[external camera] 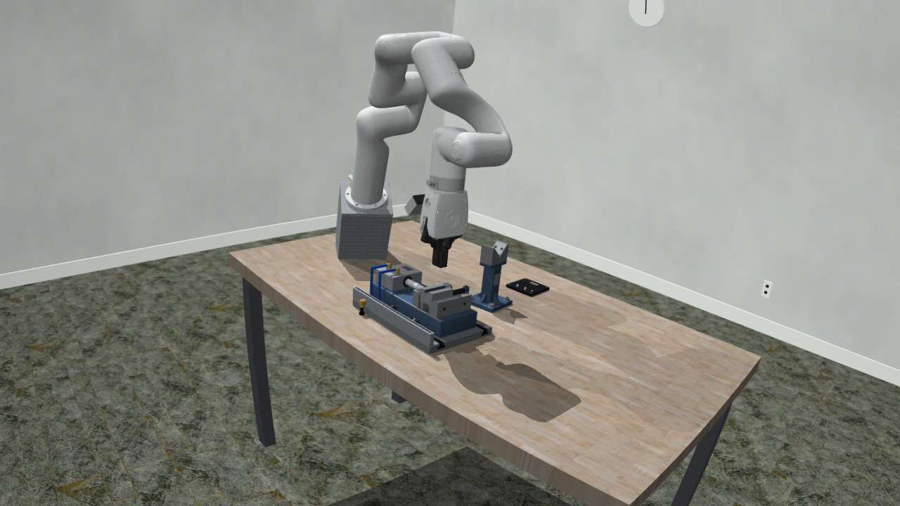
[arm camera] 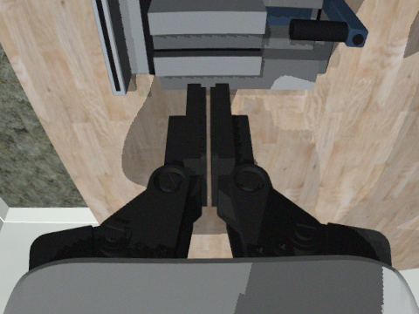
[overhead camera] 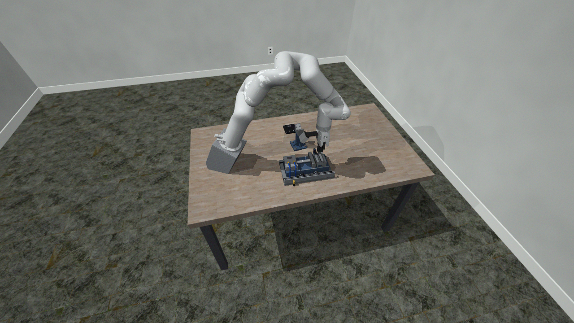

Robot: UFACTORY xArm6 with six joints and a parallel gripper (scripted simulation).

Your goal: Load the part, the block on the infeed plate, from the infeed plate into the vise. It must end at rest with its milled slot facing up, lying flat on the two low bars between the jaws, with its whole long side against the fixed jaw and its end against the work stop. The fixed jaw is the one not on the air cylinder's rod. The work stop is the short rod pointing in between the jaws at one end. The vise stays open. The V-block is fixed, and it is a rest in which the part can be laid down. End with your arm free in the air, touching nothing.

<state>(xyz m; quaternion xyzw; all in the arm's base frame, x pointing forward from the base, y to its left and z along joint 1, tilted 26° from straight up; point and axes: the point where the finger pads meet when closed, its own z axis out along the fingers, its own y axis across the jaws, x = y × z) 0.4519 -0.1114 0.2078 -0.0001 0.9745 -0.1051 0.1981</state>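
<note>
My gripper is now 8 cm above the grey block. Round my hand: dark work stop rod: 9 cm below, 7 cm to the left; fixed jaw: 11 cm below, 3 cm ahead, 2 cm to the left; moving jaw: 11 cm below, 4 cm behind, 2 cm to the left.
</note>
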